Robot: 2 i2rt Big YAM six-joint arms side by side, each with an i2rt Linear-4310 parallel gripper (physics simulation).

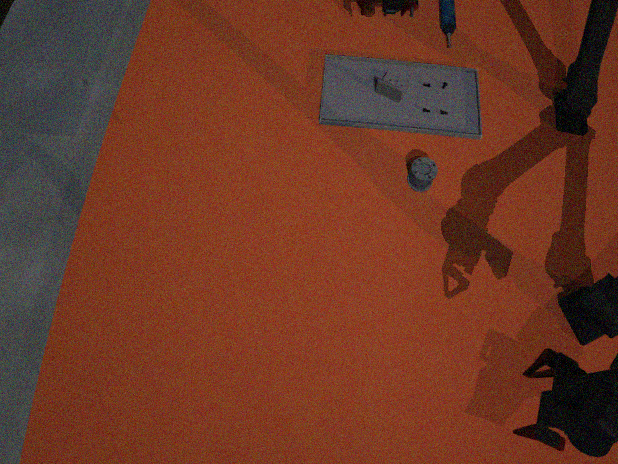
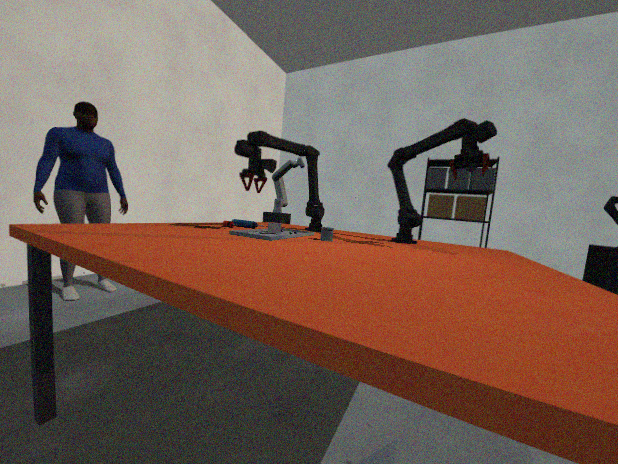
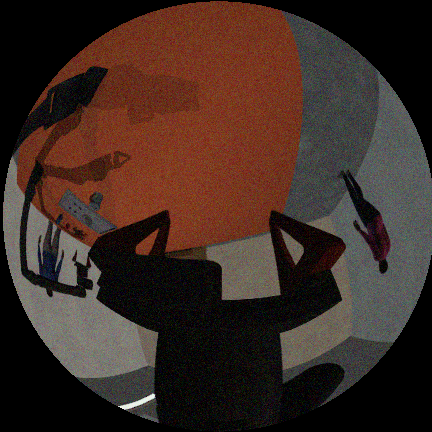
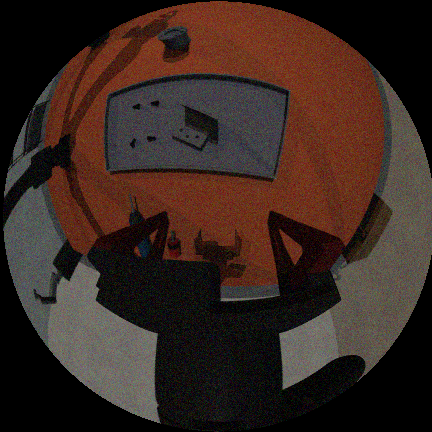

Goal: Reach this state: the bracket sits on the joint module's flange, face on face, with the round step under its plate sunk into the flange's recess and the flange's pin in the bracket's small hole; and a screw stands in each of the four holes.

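Frame: origin at the left arm's base, x left, y back, z up, level; metres.
Seen in the pictures: left gripper, fingertip midpoint: (image 1: 520, 403) (image 2: 468, 177) (image 3: 219, 215); right gripper, fingertip midpoint: (image 1: 381, 13) (image 2: 253, 191) (image 3: 82, 252) (image 4: 217, 216); left arm's base, origin of the base link: (image 1: 583, 316) (image 2: 403, 242); right arm's base, origin of the base link: (image 1: 569, 115) (image 2: 315, 230) (image 4: 64, 150).
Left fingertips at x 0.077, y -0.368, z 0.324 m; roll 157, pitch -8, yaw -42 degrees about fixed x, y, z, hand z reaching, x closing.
Observation:
Offsets run from my left fingertips to a thing's top centre. "pt": to the spot under its first point. Level surfaces: height alone.
The grey L-shaped bracket (image 1: 388, 90) (image 4: 201, 122) lies in the tray {dx -0.781, dy +0.233, dz -0.308 m} (image 1: 342, 102) (image 4: 250, 107), one plate upright, the other showing small holes. Several small dark screws {dx -0.712, dy +0.272, dz -0.309 m} (image 1: 426, 110) {dx -0.689, dy +0.313, dz -0.309 m} (image 4: 136, 106) are in the tray beside it. The grey joint module {dx -0.541, dy +0.162, dz -0.260 m} (image 1: 422, 172) (image 2: 327, 234) (image 3: 96, 201) (image 4: 175, 39) stands on the table outside the tray, flange up; no bracket is on it. My right gripper (image 2: 254, 190) (image 4: 217, 216) is open and empty, high above the table behind the tray. My left gripper (image 1: 520, 402) (image 2: 470, 172) (image 3: 219, 215) is open and empty, high above the table, far from the parts.
A blue screwdriver {pt dx -0.950, dy +0.465, dz -0.285 m} (image 1: 447, 20) (image 2: 244, 223) (image 4: 136, 220) and a red tool {dx -1.057, dy +0.413, dz -0.290 m} (image 2: 228, 224) (image 4: 174, 246) lie beyond the tray. Arm shadows cross the orange table {dz -0.324 m} (image 1: 225, 275). A person (image 2: 85, 160) stands behind the table.

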